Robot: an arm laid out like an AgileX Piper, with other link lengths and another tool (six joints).
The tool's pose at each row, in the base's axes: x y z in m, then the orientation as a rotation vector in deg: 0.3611, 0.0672, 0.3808, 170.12, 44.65, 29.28; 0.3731, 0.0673, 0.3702, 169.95, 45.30, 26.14; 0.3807, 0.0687, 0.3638, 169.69, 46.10, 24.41; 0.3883, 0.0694, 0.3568, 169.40, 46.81, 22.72; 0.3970, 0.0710, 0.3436, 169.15, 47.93, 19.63; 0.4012, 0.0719, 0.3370, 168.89, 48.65, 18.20; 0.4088, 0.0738, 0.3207, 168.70, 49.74, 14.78; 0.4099, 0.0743, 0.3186, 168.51, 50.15, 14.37
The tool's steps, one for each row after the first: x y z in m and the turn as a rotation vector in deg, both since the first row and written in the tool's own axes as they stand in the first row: 0.0067, 0.0044, 0.0139, 0.11, -2.03, -0.54; 0.0116, 0.0061, 0.0224, 0.20, -3.13, -1.14; 0.0160, 0.0083, 0.0315, 0.25, -4.22, -1.69; 0.0199, 0.0095, 0.0469, 0.58, -6.18, -2.51; 0.0218, 0.0100, 0.0545, 0.70, -7.09, -3.04; 0.0239, 0.0101, 0.0725, 1.18, -9.24, -3.82; 0.0245, 0.0100, 0.0749, 1.20, -9.50, -4.13
